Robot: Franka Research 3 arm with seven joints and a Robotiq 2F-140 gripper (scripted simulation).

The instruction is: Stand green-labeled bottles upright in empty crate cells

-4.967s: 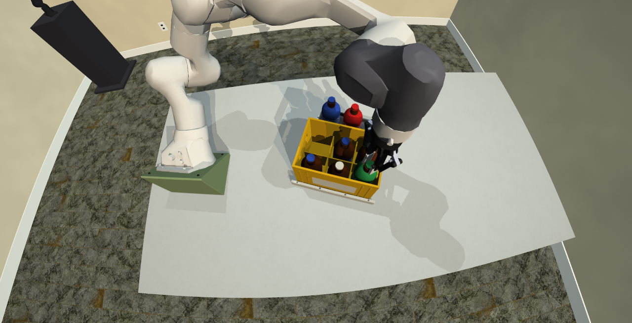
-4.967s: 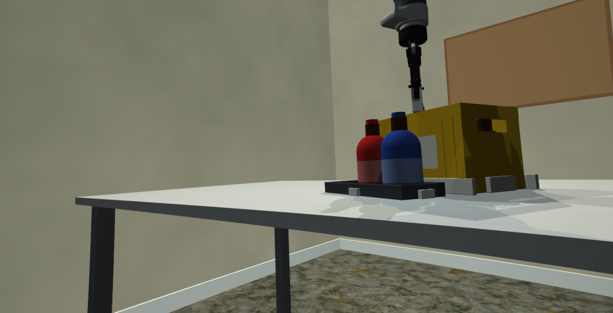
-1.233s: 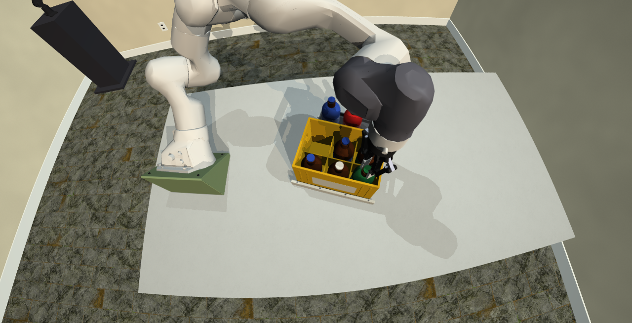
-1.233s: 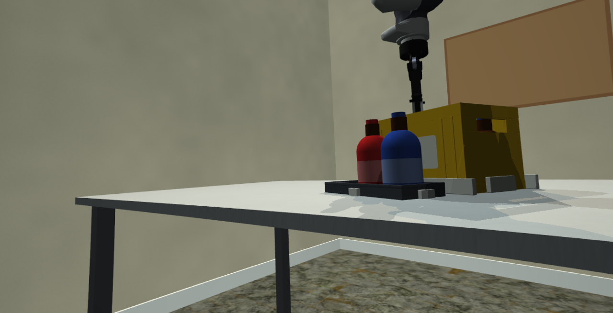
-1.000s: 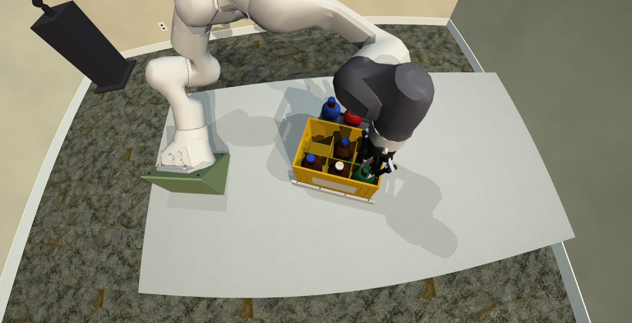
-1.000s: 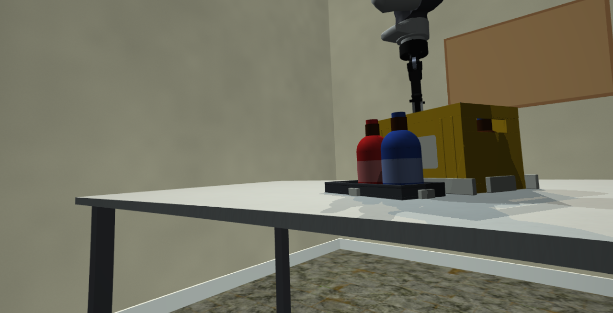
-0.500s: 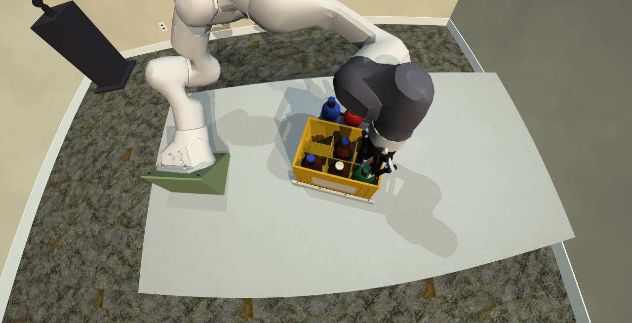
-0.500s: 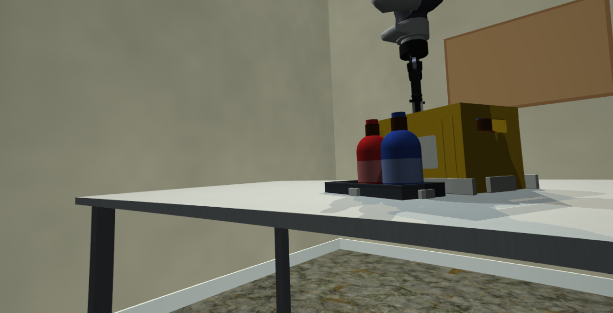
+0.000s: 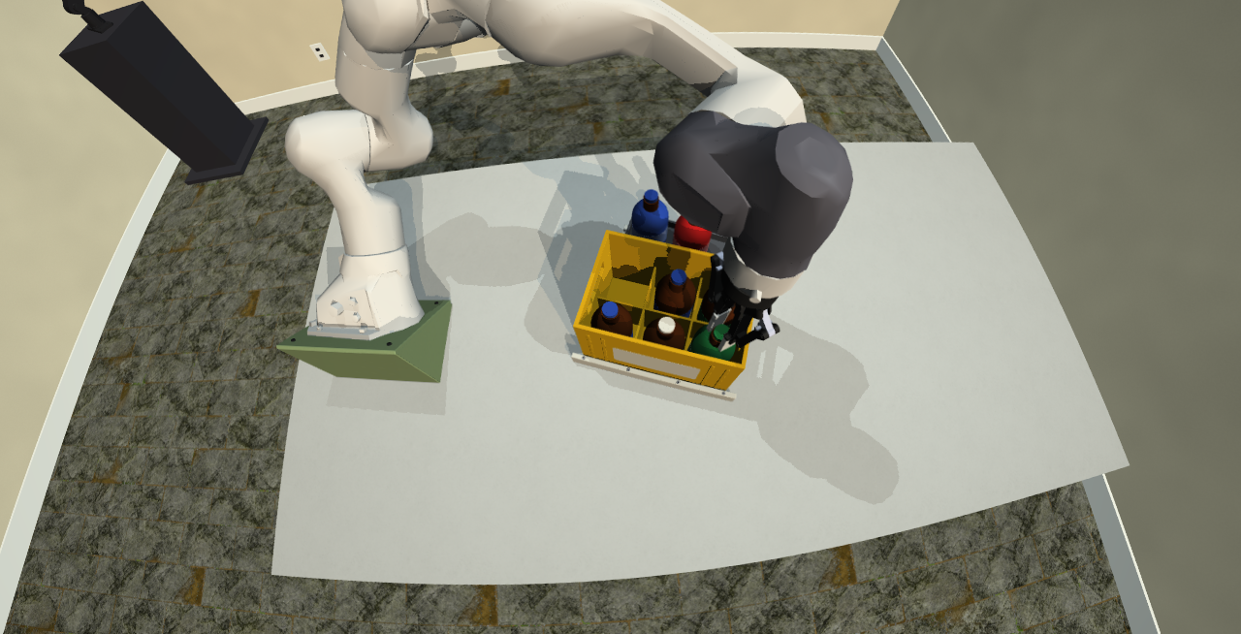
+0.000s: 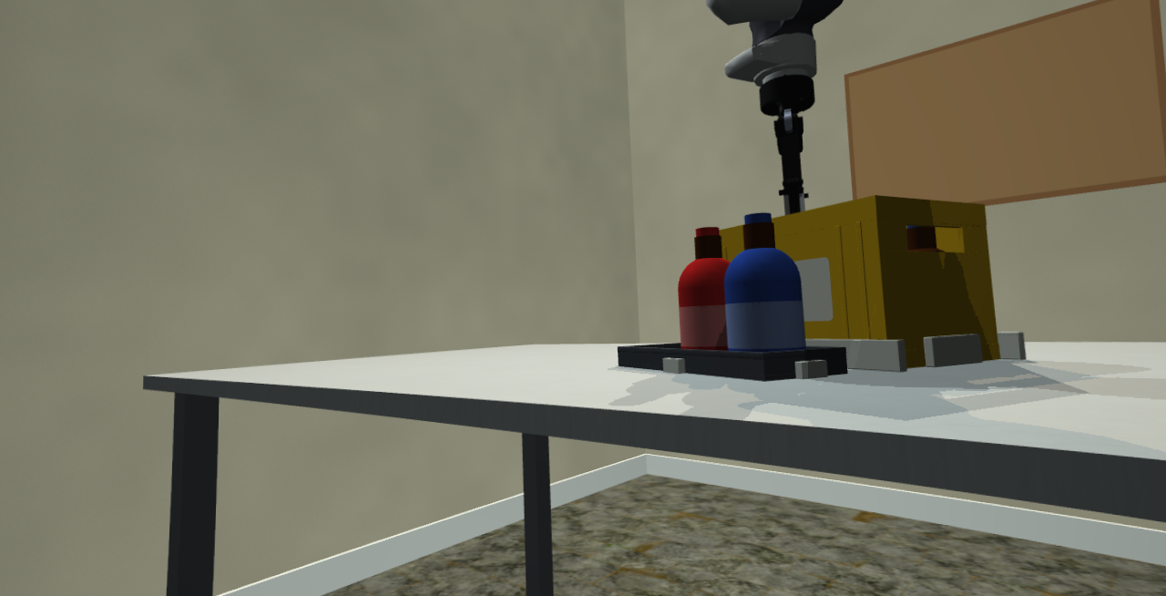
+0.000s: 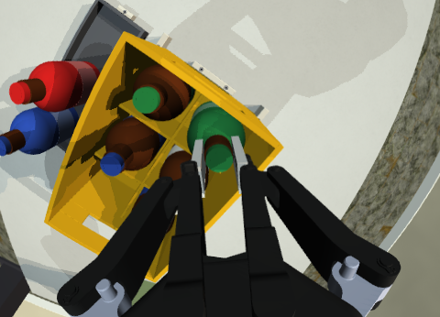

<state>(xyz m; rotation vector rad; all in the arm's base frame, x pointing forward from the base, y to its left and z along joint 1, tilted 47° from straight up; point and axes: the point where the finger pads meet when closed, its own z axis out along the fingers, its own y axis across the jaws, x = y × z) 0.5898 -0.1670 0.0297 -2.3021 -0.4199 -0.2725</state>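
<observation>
The green-labeled bottle is 90 mm below my hand. Round my hand: blue-labeled bottle 290 mm to the left, 110 mm below, 80 mm behind; then red bottle 250 mm to the left, 110 mm below; then dark tray 250 mm to the left, 180 mm below.
</observation>
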